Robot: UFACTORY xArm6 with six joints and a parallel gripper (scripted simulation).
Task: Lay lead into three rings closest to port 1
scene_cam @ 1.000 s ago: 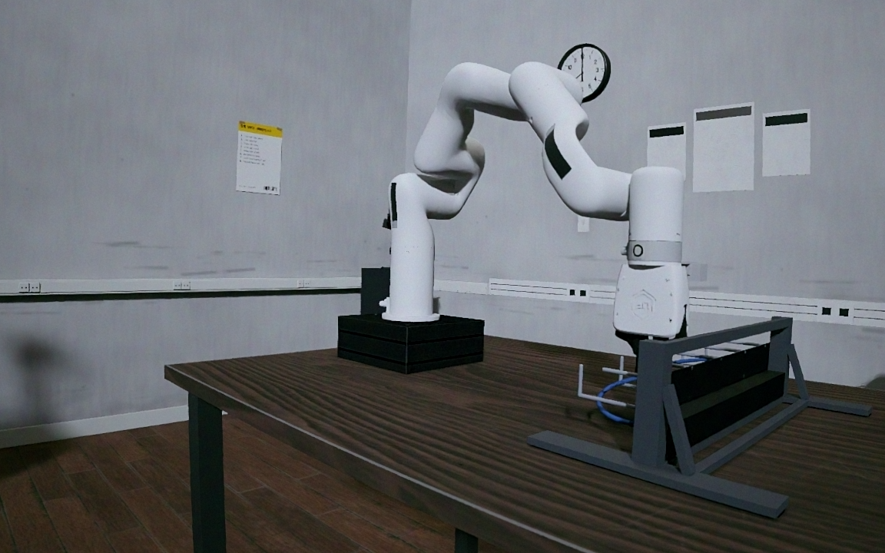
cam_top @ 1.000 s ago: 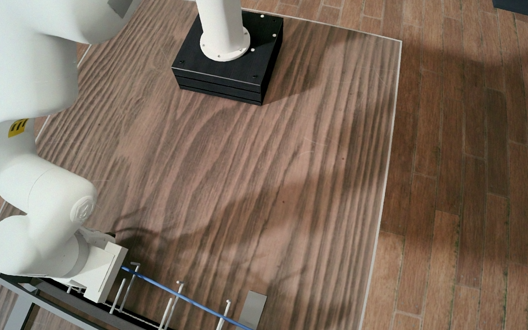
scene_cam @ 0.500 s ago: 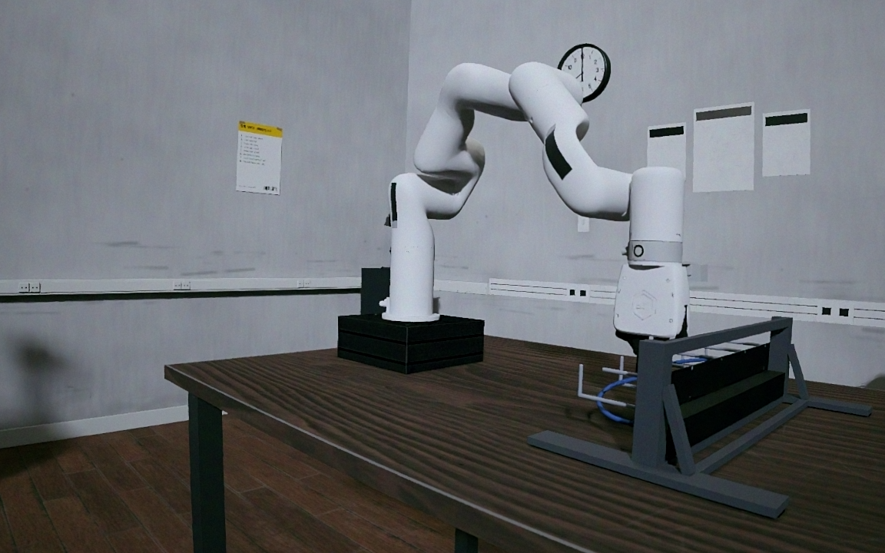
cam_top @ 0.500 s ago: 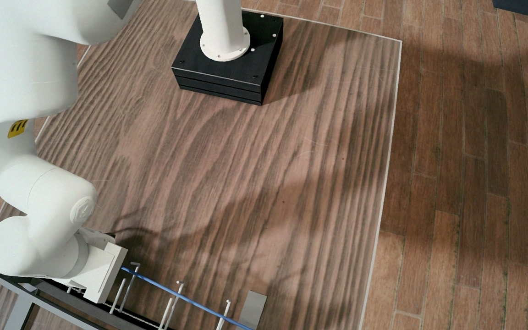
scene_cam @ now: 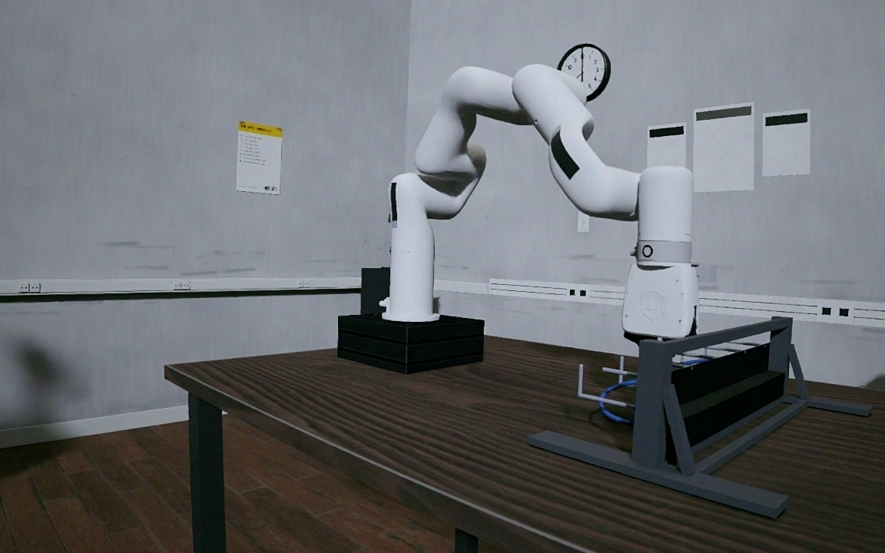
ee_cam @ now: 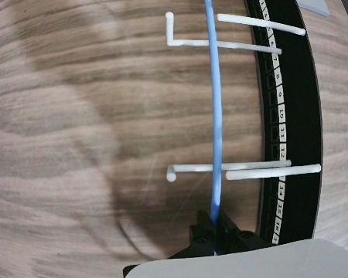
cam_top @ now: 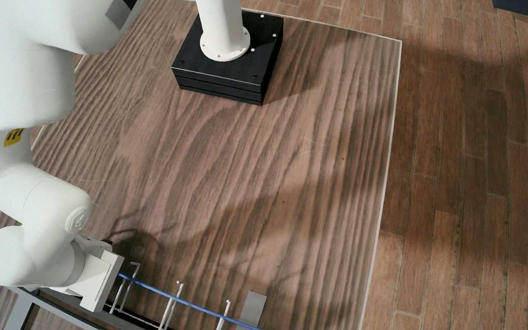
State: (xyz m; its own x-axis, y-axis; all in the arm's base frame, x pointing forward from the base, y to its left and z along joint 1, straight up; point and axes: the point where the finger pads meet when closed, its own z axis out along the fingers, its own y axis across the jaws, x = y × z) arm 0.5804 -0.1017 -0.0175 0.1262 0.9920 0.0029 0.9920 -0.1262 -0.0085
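My hand is 90 mm short of the grey rack, 40 mm to the right of it and 10 mm above it. Also, from my hand: short blue piece (140 mm to the right, 40 mm below, 20 mm ahead).
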